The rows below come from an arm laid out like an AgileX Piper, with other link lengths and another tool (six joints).
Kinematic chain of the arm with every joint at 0, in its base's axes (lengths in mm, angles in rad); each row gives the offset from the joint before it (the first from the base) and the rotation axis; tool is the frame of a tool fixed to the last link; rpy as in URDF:
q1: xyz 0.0 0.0 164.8 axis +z
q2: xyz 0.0 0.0 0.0 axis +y
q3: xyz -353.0 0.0 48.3 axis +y
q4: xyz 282.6 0.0 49.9 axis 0.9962 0 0.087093
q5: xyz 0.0 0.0 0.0 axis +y
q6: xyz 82.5 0.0 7.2 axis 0.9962 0 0.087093
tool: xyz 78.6 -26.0 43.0 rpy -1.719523 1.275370 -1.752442
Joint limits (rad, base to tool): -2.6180..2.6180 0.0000..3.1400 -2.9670..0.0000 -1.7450..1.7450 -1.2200..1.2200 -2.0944..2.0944
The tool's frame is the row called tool.
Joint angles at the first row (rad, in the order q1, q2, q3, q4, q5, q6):
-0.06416 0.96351 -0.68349 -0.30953 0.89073 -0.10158
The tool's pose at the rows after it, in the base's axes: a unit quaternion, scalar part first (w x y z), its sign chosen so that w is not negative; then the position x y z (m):
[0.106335 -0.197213 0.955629 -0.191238 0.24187 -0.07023 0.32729]
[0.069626 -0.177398 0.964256 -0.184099 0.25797 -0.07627 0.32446]
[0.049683 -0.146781 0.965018 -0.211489 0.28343 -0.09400 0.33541]
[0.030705 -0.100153 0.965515 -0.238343 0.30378 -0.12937 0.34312]
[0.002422 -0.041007 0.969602 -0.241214 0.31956 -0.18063 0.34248]
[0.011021 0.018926 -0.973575 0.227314 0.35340 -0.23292 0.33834]
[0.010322 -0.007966 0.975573 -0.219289 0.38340 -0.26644 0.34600]
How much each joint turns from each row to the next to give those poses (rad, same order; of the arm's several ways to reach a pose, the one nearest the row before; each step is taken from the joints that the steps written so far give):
-0.00002 0.05998 -0.02419 0.00693 0.03332 0.02621
0.00002 0.08800 -0.06225 -0.01091 0.05551 0.04493
-0.01216 0.09688 -0.09366 -0.08047 0.03431 0.07471
-0.07943 0.09352 -0.08622 -0.06635 0.01032 0.03900
-0.13454 0.11477 -0.10552 -0.00701 0.01224 -0.01045
-0.11853 0.15844 -0.16902 0.04893 0.00144 -0.09327
-0.06000 0.10197 -0.15106 0.05634 -0.00760 -0.06562

